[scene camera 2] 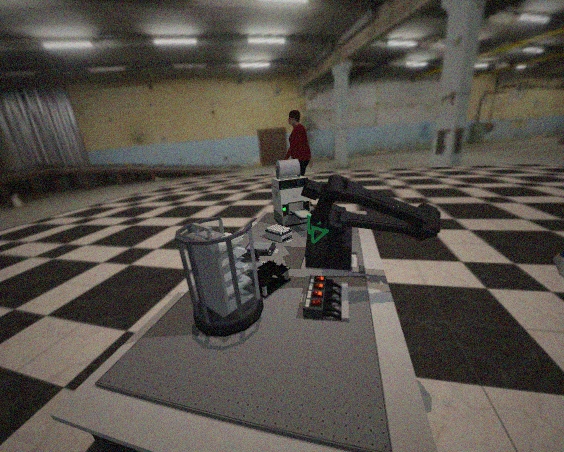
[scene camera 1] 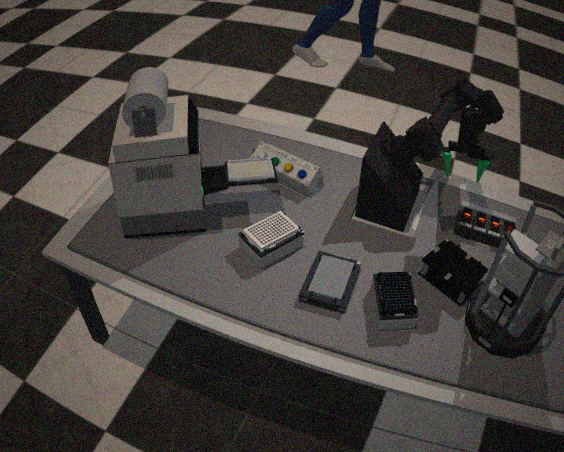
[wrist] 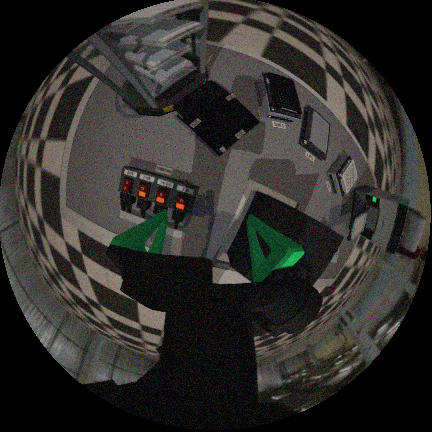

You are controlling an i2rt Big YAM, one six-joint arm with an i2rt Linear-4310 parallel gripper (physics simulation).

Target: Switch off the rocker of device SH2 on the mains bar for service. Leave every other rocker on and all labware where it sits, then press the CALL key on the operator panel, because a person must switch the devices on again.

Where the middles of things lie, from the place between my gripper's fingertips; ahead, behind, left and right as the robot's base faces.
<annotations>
Now: the cylindrical rack (scene camera 1: 507, 314) 260 mm to the left of my hand, 260 mm ahead of it and 30 mm below it. Also, from my hand: black well plate (scene camera 1: 396, 295) 350 mm ahead, 140 mm below, 60 mm to the right.
</annotations>
